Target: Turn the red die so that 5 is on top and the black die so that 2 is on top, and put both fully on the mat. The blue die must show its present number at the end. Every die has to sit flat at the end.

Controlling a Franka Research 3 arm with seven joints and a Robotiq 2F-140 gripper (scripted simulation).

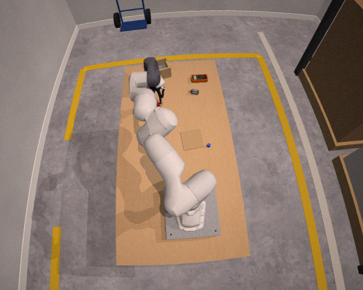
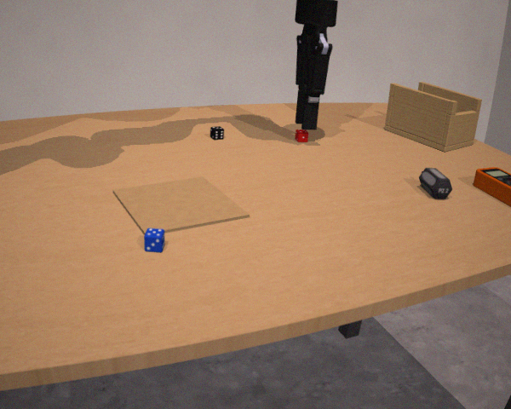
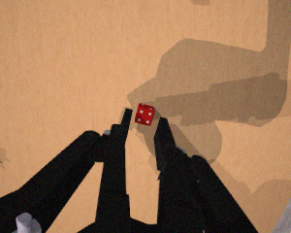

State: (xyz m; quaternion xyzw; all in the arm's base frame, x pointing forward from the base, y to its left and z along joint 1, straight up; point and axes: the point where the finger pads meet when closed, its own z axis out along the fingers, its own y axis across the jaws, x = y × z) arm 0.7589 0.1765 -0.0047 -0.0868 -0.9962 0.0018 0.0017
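My gripper is now 5 cm above the red die and 1 cm past it. The rest, counted from my hand: dark grey device 27 cm to the right, 9 cm ahead, 4 cm below; black die 16 cm behind, 5 cm below, 4 cm to the left; wooden box 32 cm ahead, 1 cm to the right, 1 cm below.
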